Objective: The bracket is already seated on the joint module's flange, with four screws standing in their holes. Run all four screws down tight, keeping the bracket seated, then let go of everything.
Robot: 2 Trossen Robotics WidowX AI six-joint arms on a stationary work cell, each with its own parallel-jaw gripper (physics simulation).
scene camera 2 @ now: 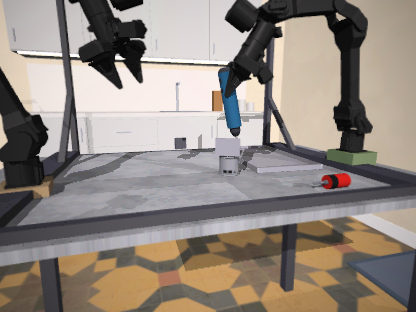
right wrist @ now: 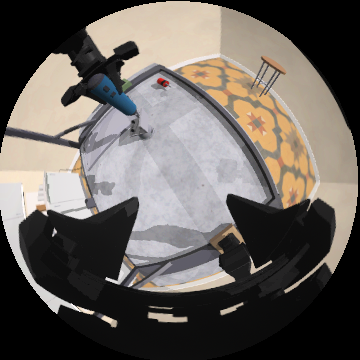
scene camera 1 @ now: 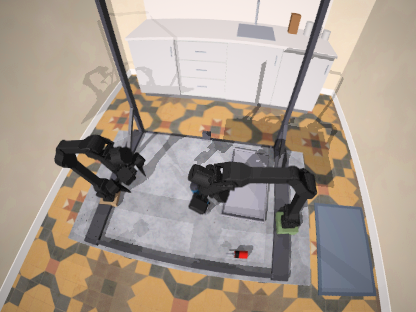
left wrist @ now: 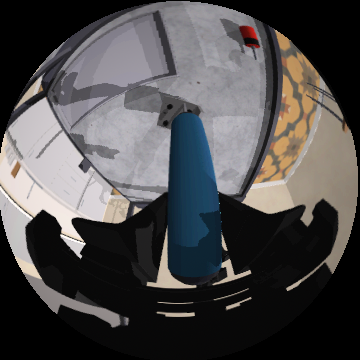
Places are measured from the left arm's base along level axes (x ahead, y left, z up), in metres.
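Pixels of known places: left gripper, fingertip midpoint: (scene camera 2: 224,96) (right wrist: 113,98) (scene camera 1: 196,192) (left wrist: 190,195); right gripper, fingertip midpoint: (scene camera 2: 132,85) (right wrist: 183,200) (scene camera 1: 138,184); left arm's base, link origin: (scene camera 2: 351,150) (scene camera 1: 287,221); right arm's base, link origin: (scene camera 2: 25,183) (right wrist: 228,242) (scene camera 1: 109,195).
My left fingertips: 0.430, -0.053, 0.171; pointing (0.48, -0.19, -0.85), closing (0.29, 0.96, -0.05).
Ahead of a thing's pixels: the offset from my left fingertips to its top centre, as dx, dy, dz.
The light grey bracket (scene camera 2: 227,146) (left wrist: 167,113) (right wrist: 134,124) sits on the round joint module @[-0.024, -0.015, -0.162] (scene camera 2: 228,166) standing on the table. The screws cannot be made out. My left gripper (scene camera 2: 230,88) (left wrist: 190,195) is shut on a blue screwdriver @[-0.020, +0.004, +0.079] (scene camera 2: 231,107) (left wrist: 194,175) (right wrist: 114,96), held tilted with its nose down, close above the bracket. The screwdriver's bit is hidden behind the bracket in scene camera 2, and the handle hides part of the bracket in the left wrist view. My right gripper (scene camera 1: 137,183) (scene camera 2: 130,84) (right wrist: 183,200) is open and empty, high above the table, well to the left.
A red screwdriver @[-0.190, +0.204, -0.191] (scene camera 1: 241,254) (scene camera 2: 336,181) (left wrist: 249,37) (right wrist: 163,82) lies near the table's front edge, at the right in scene camera 2. A shallow grey tray @[-0.244, -0.179, -0.209] (scene camera 1: 242,217) (scene camera 2: 290,168) lies right of the joint module. Dark frame posts (scene camera 1: 302,65) rise at the table's back corners.
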